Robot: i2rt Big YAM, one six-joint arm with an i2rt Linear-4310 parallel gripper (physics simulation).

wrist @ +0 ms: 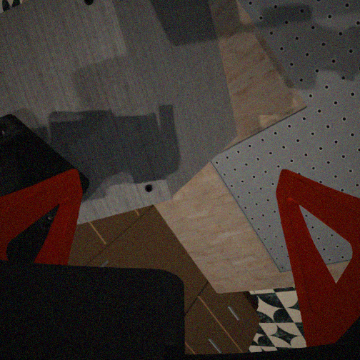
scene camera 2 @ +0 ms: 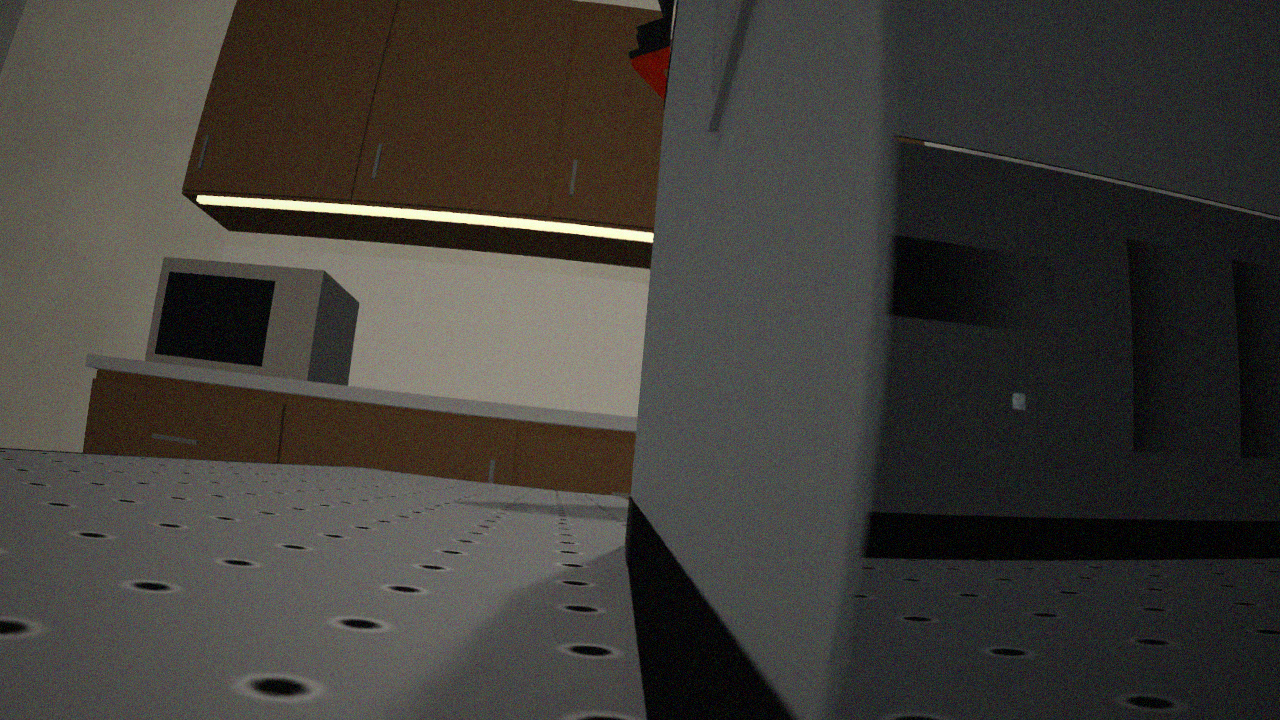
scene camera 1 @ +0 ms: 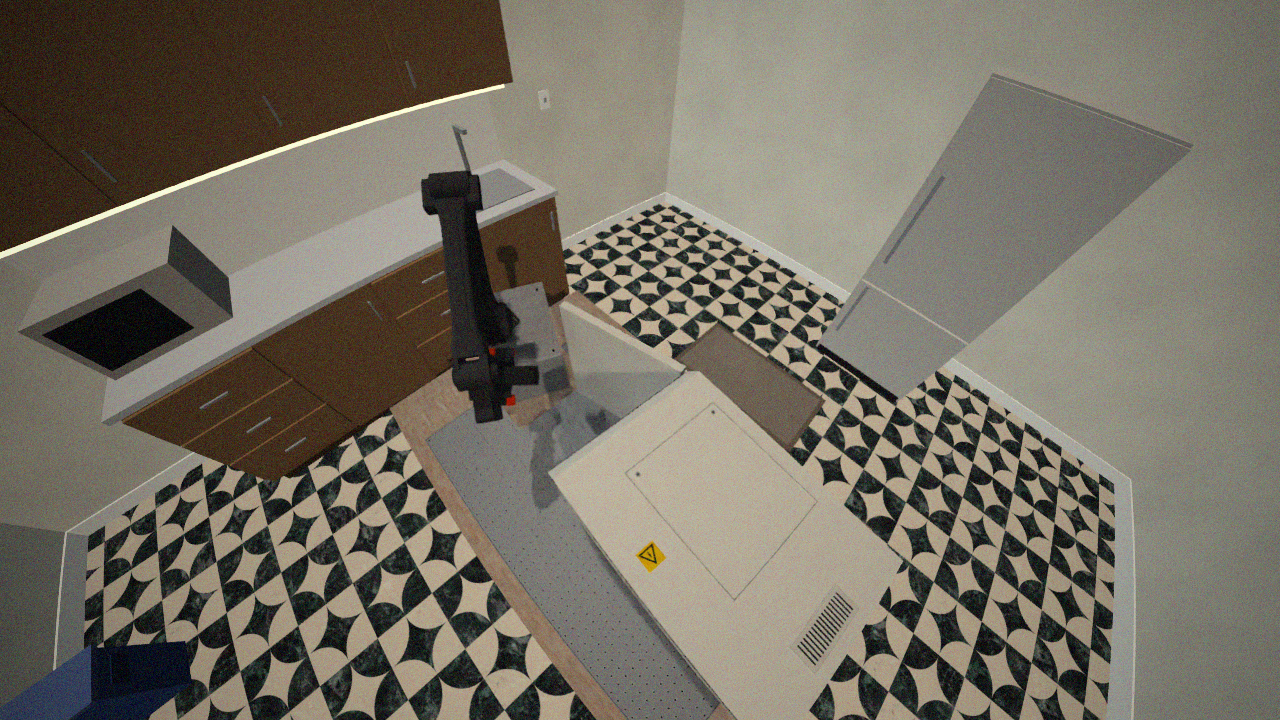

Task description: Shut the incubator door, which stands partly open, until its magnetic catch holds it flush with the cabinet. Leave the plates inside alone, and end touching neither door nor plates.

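Seen in the pictures: arm's base, origin of the base link: (scene camera 1: 497, 324).
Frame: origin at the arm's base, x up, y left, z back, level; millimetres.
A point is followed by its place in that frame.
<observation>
The pale incubator cabinet (scene camera 1: 778, 456) @(z -834, x 267, y -71 mm) stands on the perforated board. Its door (scene camera 1: 613, 344) @(z -445, x 202, y 10 mm) stands well open, swung out from the cabinet's far corner. In scene camera 2 a large grey upright panel (scene camera 2: 760, 313) fills the middle; I cannot tell whether it is the door or a cabinet wall. My gripper (scene camera 1: 503, 376) @(z -199, x 29, y -125 mm) (wrist: 178, 180) is open and empty, left of the door in scene camera 1, with a gap in the picture between them. One red finger (scene camera 2: 653, 71) @(z -235, x 43, y -207 mm) partly shows behind the panel's edge in scene camera 2. The plates inside do not show.
The perforated board (scene camera 1: 501, 501) @(z -280, x -283, y -378 mm) (wrist: 325, 125) lies on a wooden bench (scene camera 1: 425, 407) @(z 201, x -295, y -307 mm) (wrist: 200, 225). A grey metal plate (scene camera 1: 537, 308) @(z -68, x 11, y 115 mm) (wrist: 30, 75) lies beside the door. A counter (scene camera 1: 358, 241) with a microwave (scene camera 1: 125, 308) (scene camera 2: 241, 322) stands beyond.
</observation>
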